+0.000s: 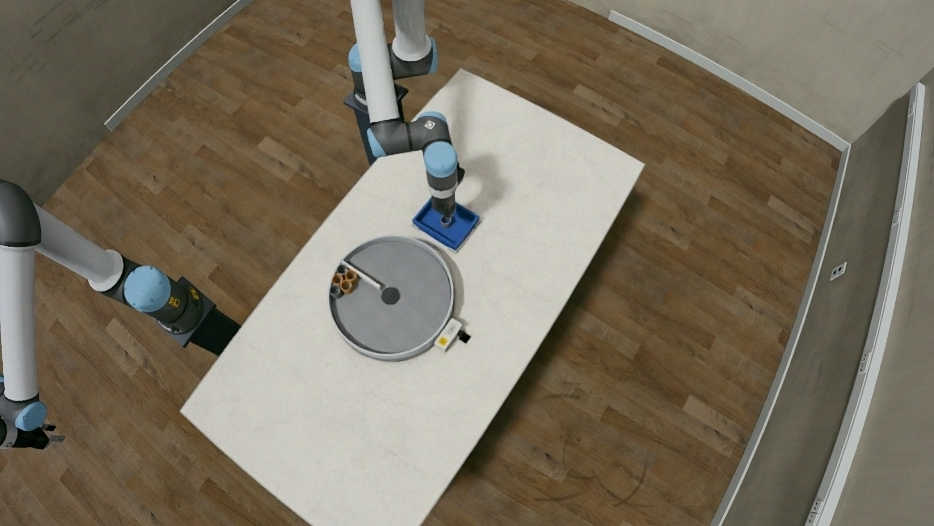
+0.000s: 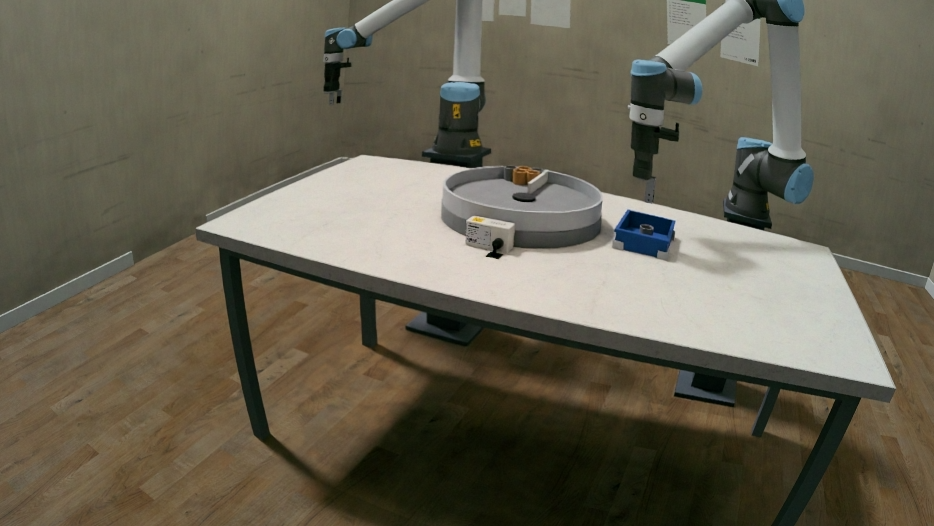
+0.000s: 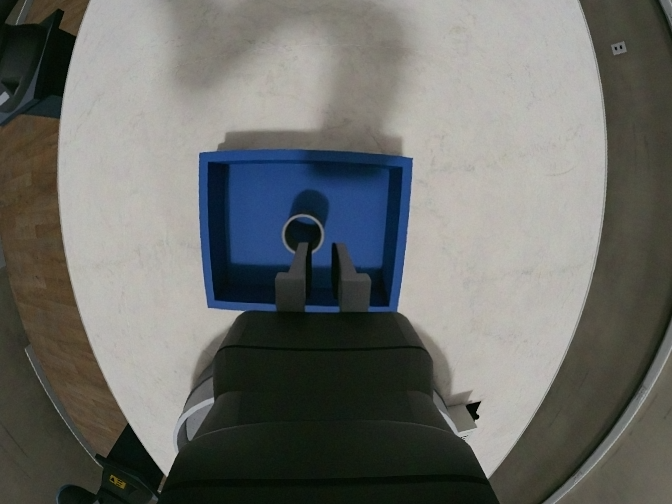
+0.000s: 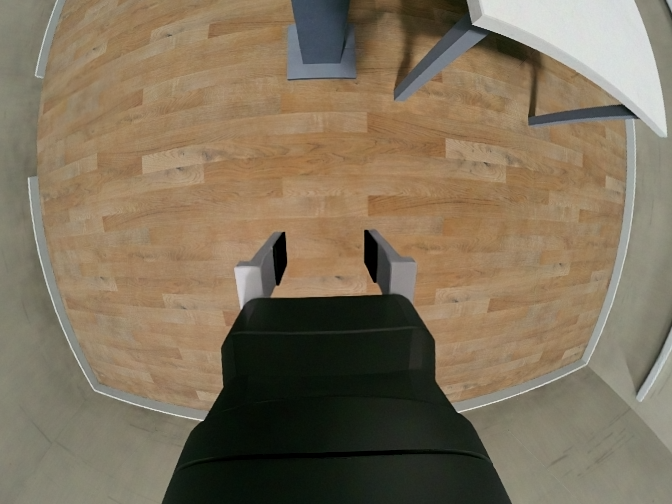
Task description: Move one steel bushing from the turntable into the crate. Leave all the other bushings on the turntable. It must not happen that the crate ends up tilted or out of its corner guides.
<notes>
I see my left gripper, my right gripper and a blue crate.
My left gripper is seen too in image 3.
</notes>
